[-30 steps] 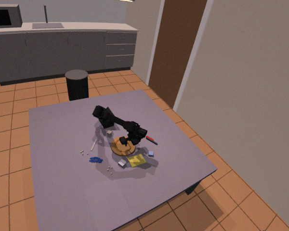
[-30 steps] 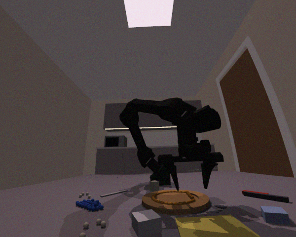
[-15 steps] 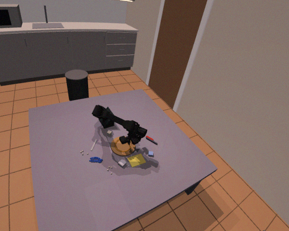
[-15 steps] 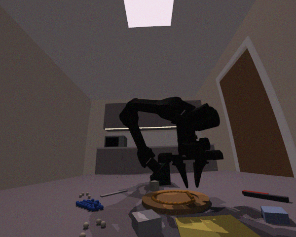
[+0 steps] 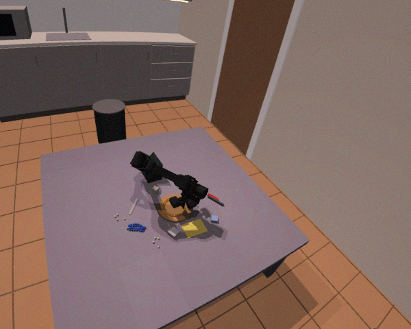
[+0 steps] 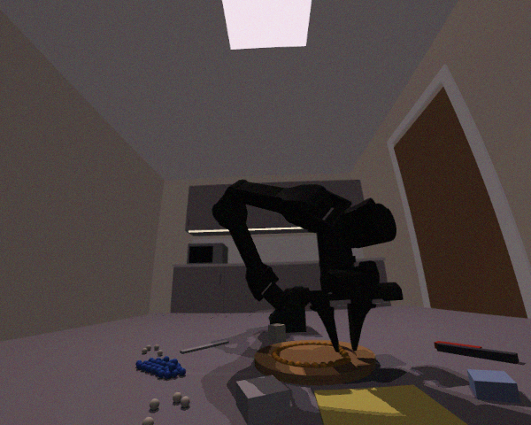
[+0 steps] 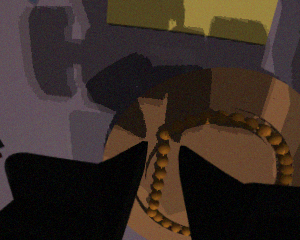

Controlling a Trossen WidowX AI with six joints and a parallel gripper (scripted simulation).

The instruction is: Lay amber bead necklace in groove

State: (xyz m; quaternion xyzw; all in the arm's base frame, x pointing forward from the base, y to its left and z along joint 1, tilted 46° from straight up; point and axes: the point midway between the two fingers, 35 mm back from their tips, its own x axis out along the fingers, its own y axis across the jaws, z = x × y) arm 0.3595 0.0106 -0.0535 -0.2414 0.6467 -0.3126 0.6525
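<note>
Right now the round wooden bead board is 4 cm to the right of my gripper tip, 4 cm behind it and 1 cm below it. From my gripper tip the other things lie so: blue block: 14 cm ahead, 11 cm to the left, 1 cm below; grey block: 14 cm to the right, 11 cm ahead, 1 cm below; yellow pad: 13 cm ahead, 2 cm to the right, 2 cm below.
</note>
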